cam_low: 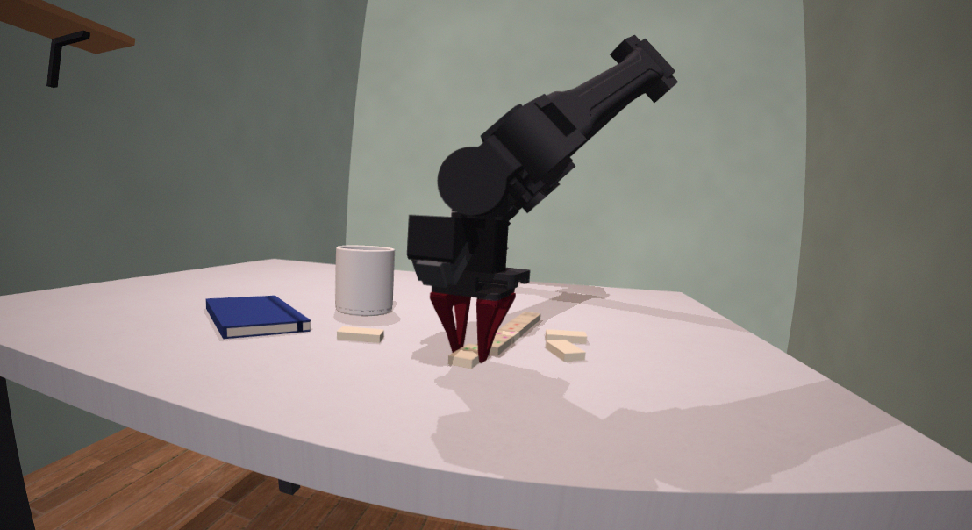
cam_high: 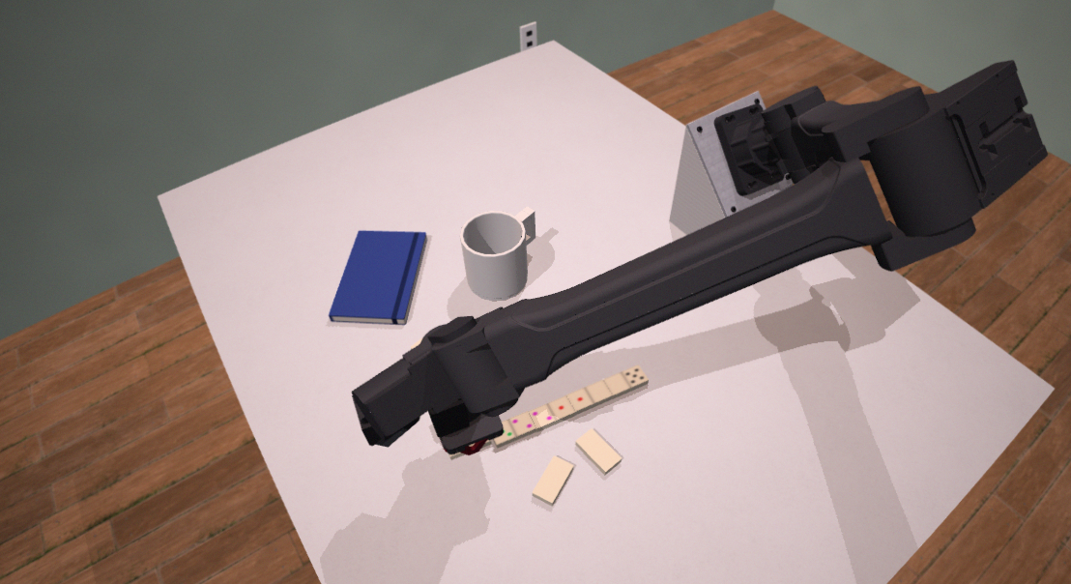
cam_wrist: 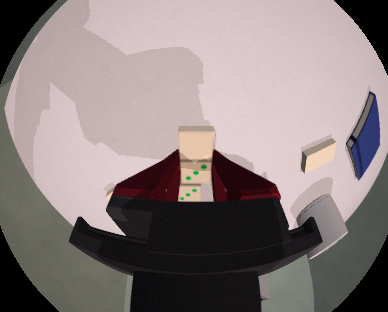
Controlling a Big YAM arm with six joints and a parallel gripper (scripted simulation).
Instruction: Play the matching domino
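Now: hand right at the domino. From my hand the other things lie so: white mug (160 mm behind, 220 mm to the right, 30 mm above); then blue notebook (10 mm behind, 310 mm to the right).
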